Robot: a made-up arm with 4 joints.
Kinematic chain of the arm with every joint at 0, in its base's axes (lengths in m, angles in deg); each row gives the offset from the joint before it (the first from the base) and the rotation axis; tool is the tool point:
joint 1: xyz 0 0 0.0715 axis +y
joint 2: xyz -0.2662 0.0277 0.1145 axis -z
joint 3: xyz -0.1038 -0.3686 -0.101 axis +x
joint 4: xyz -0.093 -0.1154 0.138 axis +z
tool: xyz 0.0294 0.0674 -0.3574
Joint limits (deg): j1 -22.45..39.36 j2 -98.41..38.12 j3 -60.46..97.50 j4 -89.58..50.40
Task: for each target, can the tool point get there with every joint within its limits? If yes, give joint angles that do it. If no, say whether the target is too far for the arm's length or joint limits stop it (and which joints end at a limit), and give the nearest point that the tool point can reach.
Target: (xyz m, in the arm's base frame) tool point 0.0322 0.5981 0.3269
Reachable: no: joint limits stop it (at a limit: joint 1, joint 2, joint 3) | nearest point 0.3336 -0.0042 0.2271 | short by 0.681 m
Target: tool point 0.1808 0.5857 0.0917
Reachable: no: joint limits stop it (at a limit: joint 2) | nearest point 0.3543 -0.0053 0.1111 | short by 0.616 m
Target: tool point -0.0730 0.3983 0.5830
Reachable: no: joint limits stop it (at a limit: joint 1, joint 2, joint 3) | nearest point -0.4107 0.0492 0.4045 | short by 0.517 m
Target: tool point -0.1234 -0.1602 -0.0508
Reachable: yes | joints 2.87 -76.01 67.29 -19.78
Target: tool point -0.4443 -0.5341 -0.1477
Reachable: yes | joints -16.13 9.69 -39.63 -60.03
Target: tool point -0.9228 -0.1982 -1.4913
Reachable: no: too far | nearest point -0.6078 -0.1980 -0.3838 | short by 1.151 m
